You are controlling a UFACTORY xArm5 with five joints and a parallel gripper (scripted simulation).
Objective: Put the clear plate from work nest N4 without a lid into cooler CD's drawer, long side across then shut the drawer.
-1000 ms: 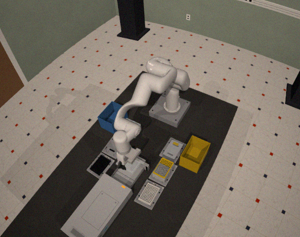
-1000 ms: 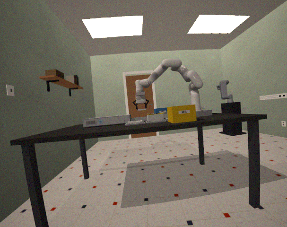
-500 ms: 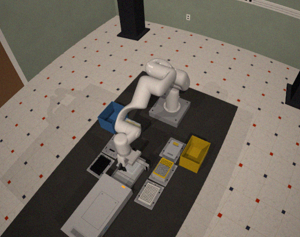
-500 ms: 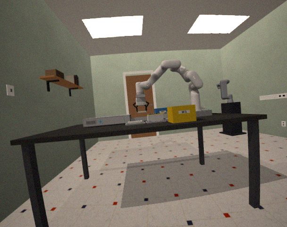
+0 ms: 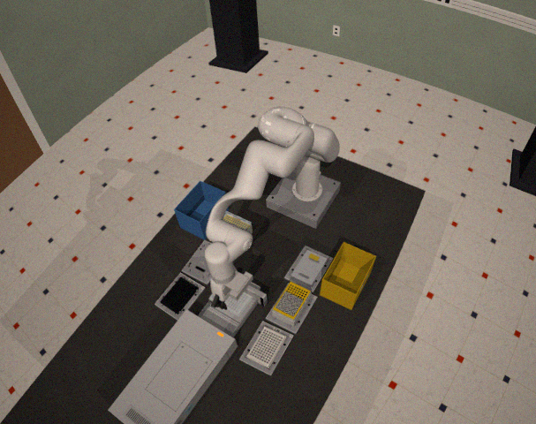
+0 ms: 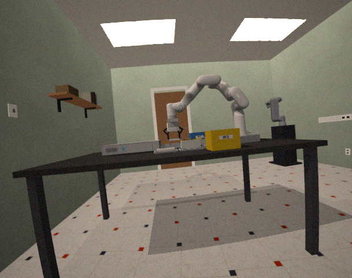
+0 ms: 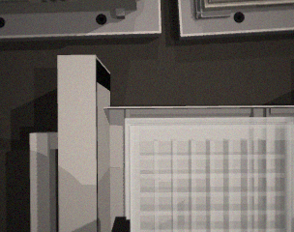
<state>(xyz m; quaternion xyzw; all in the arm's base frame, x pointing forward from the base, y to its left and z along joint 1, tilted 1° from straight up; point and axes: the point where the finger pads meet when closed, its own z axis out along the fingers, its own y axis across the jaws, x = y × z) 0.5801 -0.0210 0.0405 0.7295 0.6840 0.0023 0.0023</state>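
Now: hand 50 mm above the drawer and 30 mm short of it. Round my hand: black plate: 200 mm to the right, 70 mm below, 60 mm ahead; then white plate: 180 mm to the left, 80 mm ahead, 70 mm below; then clear plate: 10 mm below.
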